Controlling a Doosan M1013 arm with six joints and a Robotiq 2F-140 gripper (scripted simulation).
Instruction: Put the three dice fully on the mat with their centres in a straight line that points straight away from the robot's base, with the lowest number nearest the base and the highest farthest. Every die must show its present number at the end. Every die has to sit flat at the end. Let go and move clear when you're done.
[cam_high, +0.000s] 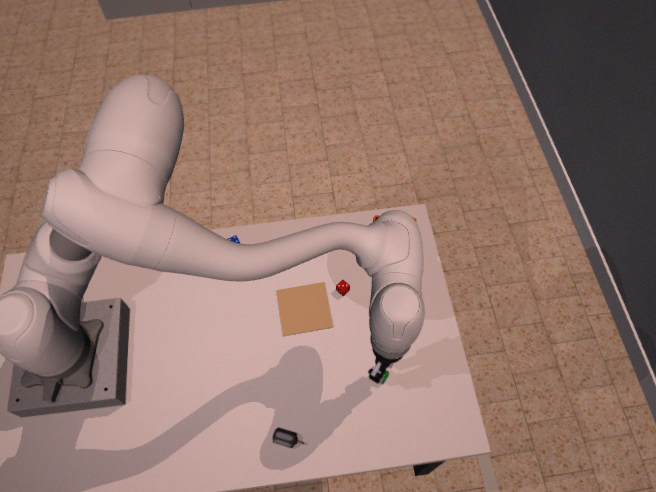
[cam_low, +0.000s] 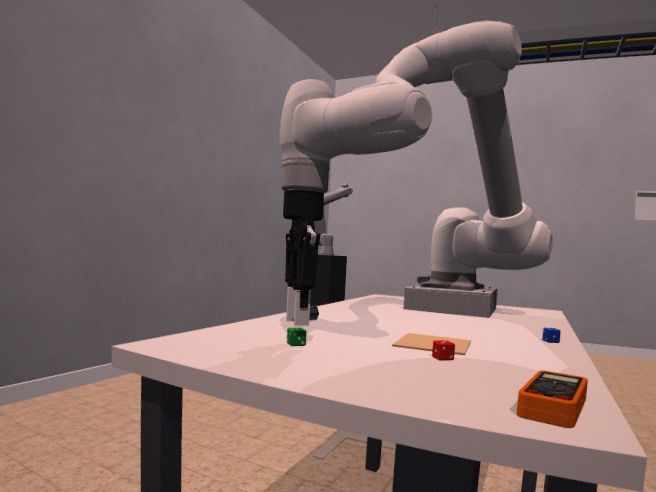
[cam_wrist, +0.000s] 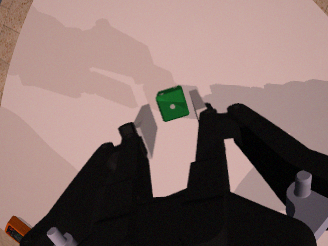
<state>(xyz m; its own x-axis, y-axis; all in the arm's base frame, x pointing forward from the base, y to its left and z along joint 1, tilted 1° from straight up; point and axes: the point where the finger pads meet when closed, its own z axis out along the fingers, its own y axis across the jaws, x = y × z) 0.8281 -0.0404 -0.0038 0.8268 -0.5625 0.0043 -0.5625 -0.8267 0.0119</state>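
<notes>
My hand is 6 cm above the green die. Also, from my hand: red die (25 cm to the left, 10 cm behind, 6 cm below); tan mat (21 cm behind, 20 cm to the left, 7 cm below); blue die (42 cm behind, 40 cm to the left, 6 cm below).
</notes>
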